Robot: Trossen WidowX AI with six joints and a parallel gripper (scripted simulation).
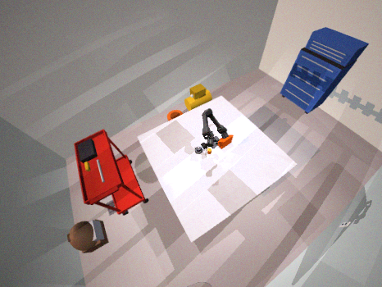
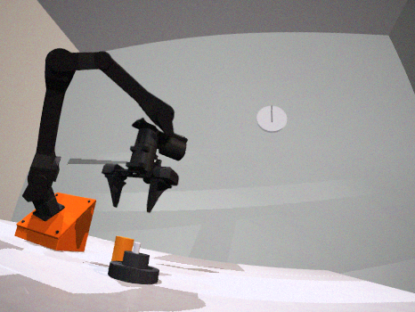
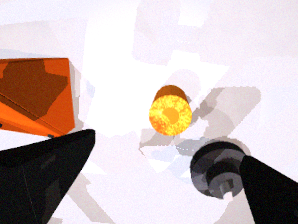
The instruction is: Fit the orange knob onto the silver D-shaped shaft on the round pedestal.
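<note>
Now: the orange knob 80 mm below my gripper tip. Round my gripper tip: round black pedestal (90 mm ahead, 90 mm to the right, 90 mm below).
</note>
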